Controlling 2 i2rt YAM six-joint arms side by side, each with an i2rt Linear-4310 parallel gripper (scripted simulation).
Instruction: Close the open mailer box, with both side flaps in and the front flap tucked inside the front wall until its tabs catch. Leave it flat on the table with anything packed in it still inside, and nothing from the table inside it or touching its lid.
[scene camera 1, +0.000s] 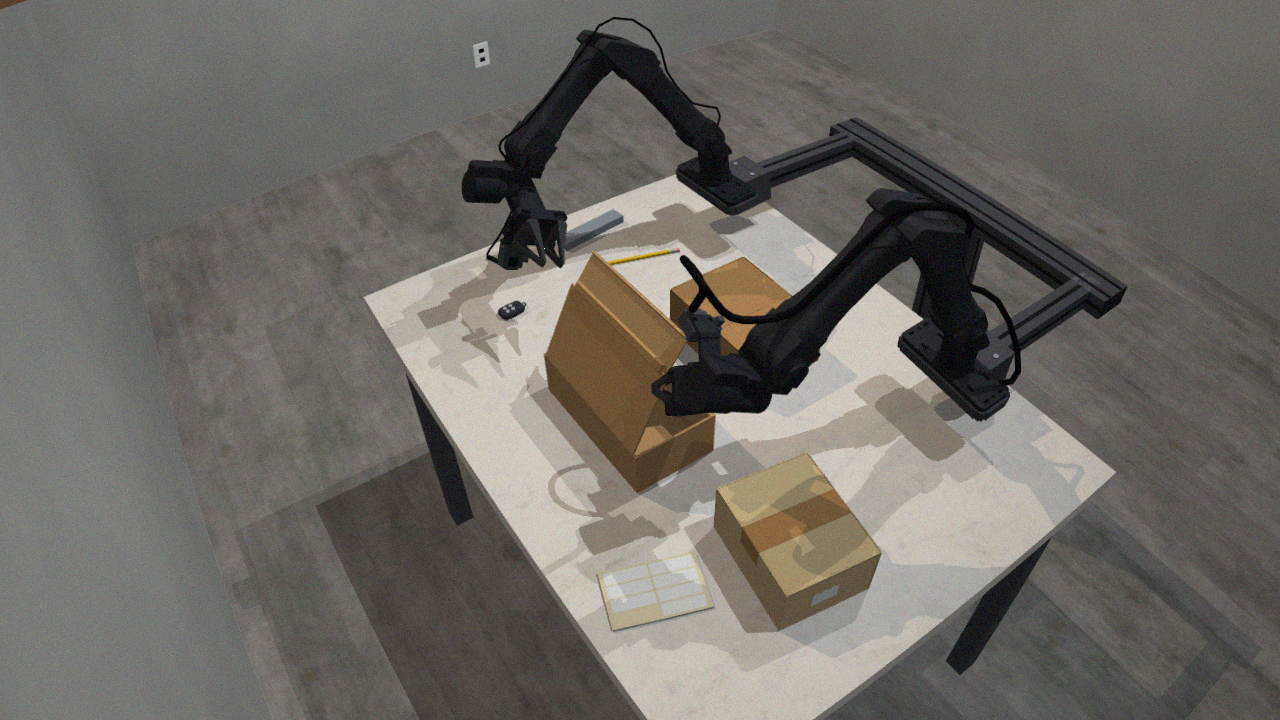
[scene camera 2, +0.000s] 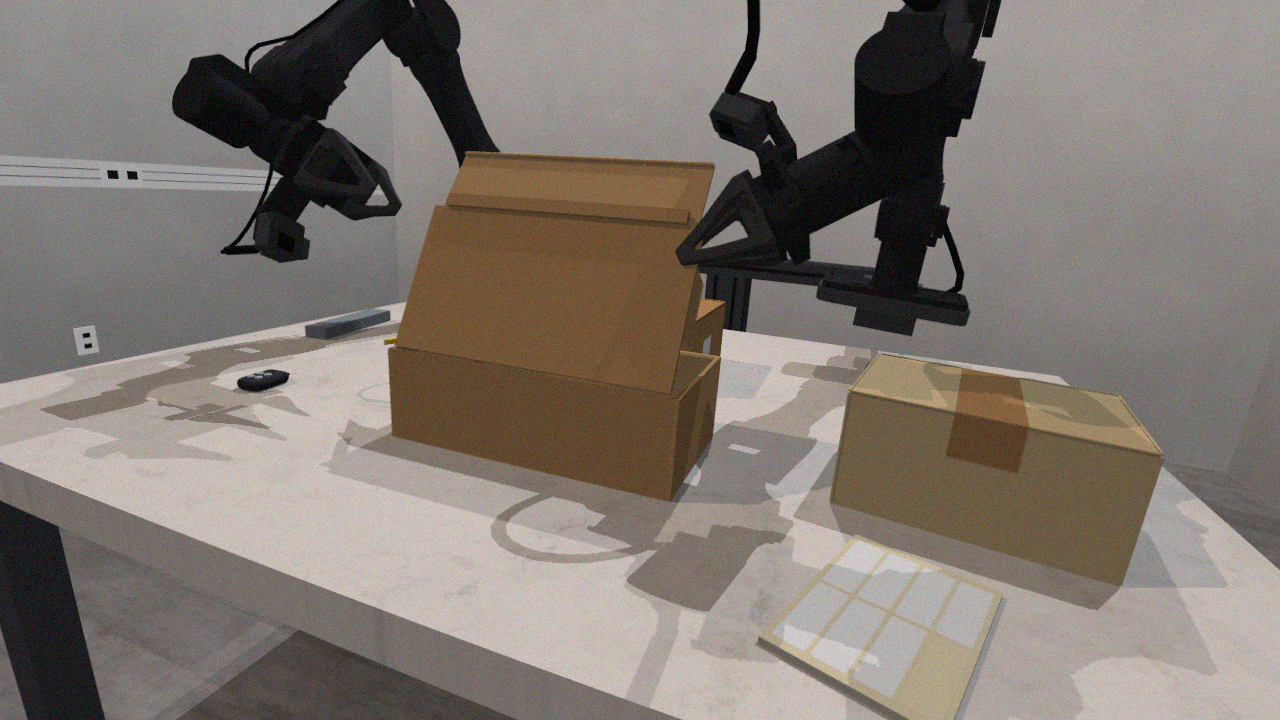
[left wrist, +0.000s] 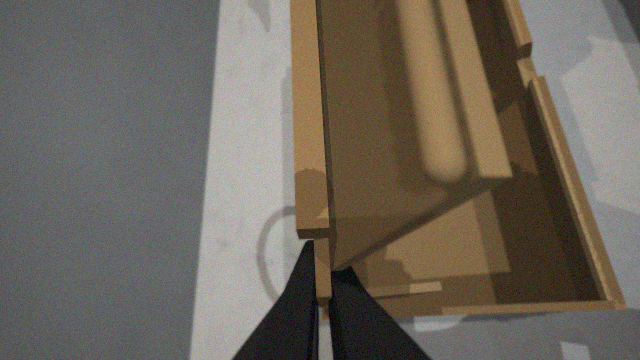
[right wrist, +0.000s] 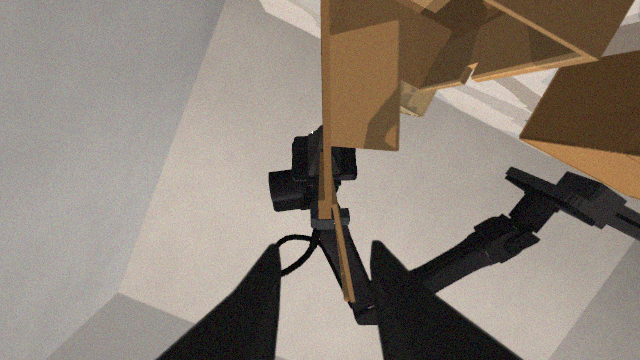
Note:
I see my left gripper (scene camera 2: 678, 259), my right gripper (scene camera 2: 385, 201), a label sheet (scene camera 2: 886, 628), a key fob (scene camera 2: 263, 380) and a grey bar (scene camera 2: 331, 328).
The label sheet is seen too in scene camera 1 (scene camera 1: 636, 595). The grey bar also shows in scene camera 1 (scene camera 1: 612, 218). My left gripper also shows in scene camera 1 (scene camera 1: 653, 388), in the left wrist view (left wrist: 321, 252) and in the right wrist view (right wrist: 324, 129). The left wrist view does not show the label sheet: it is out of frame. The left wrist view misses the key fob: it is out of frame.

